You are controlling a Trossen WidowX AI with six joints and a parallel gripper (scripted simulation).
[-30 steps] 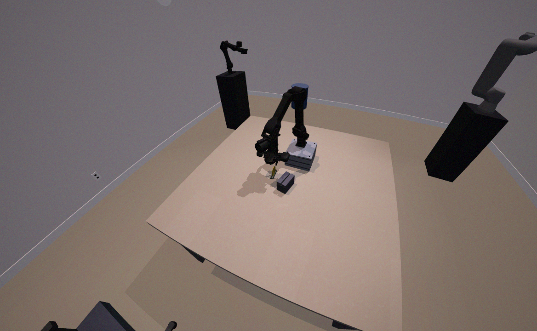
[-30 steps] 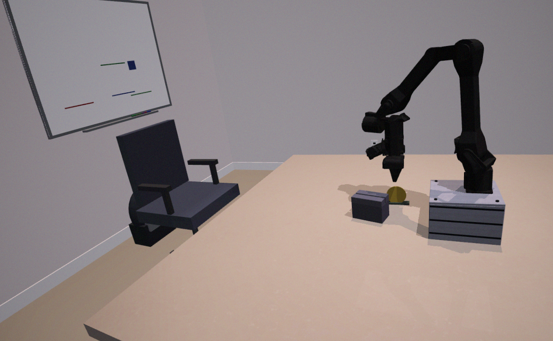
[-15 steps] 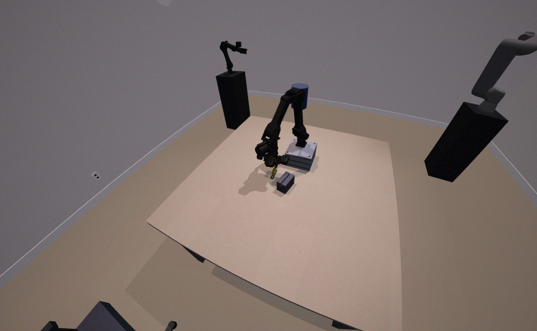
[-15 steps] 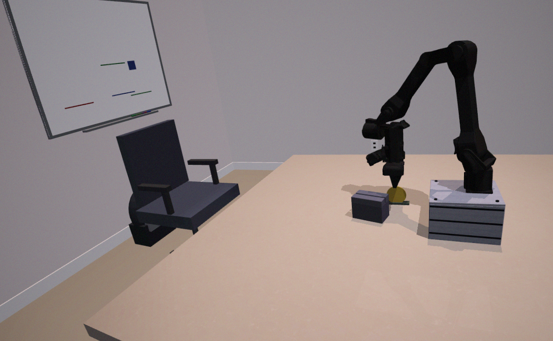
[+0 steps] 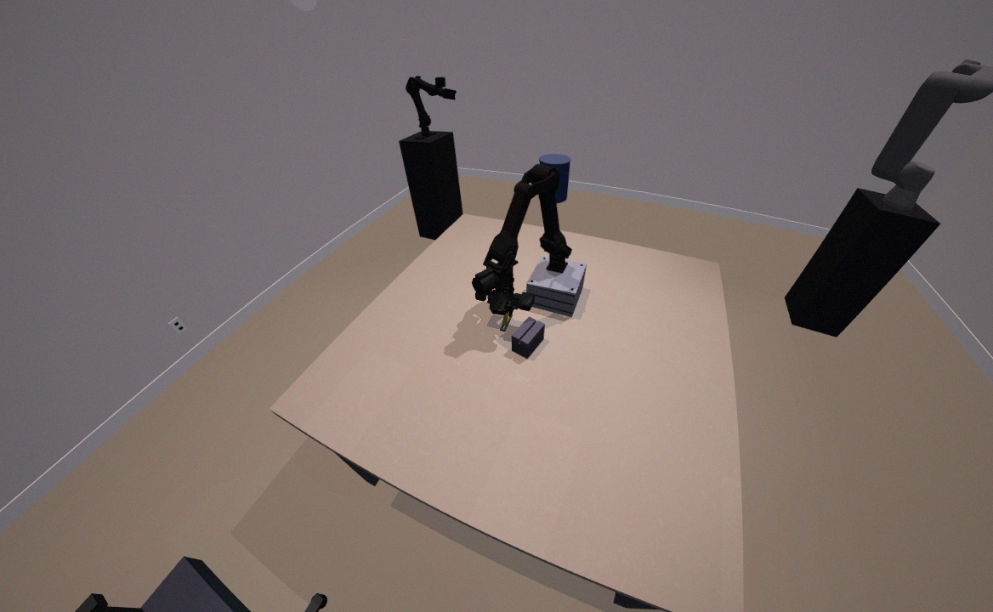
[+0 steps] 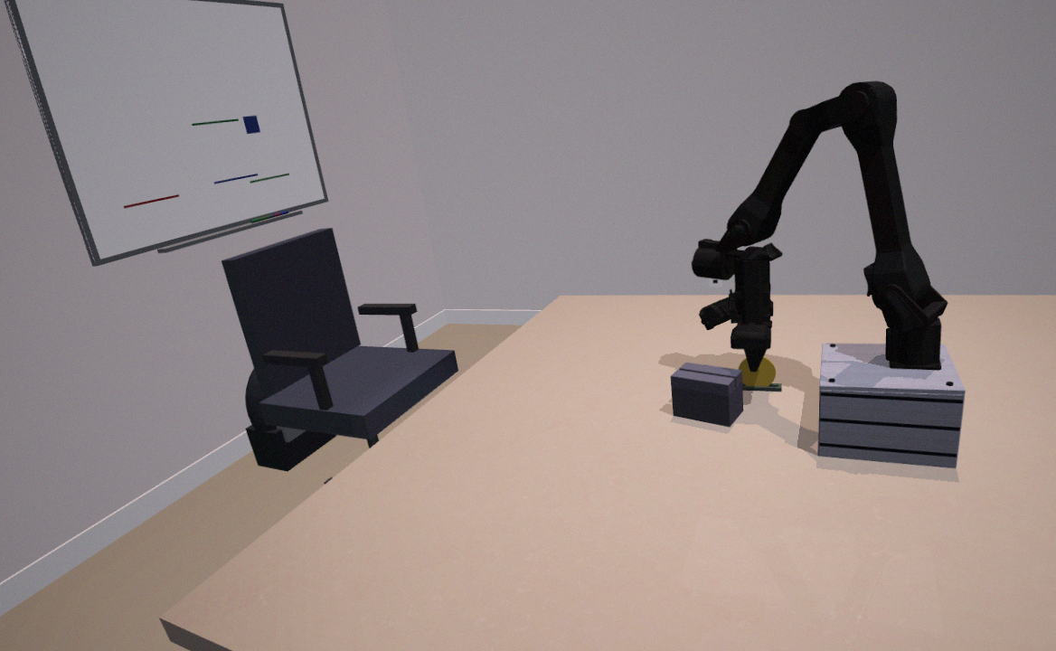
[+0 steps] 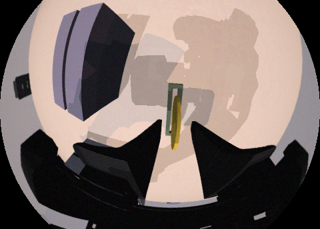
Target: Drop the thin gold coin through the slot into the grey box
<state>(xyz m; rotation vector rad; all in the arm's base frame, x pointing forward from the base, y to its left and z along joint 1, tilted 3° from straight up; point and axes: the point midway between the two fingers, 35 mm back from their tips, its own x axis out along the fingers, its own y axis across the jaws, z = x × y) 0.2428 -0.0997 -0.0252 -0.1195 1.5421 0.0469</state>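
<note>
My gripper tip is now 1 cm above the gold coin.
</note>
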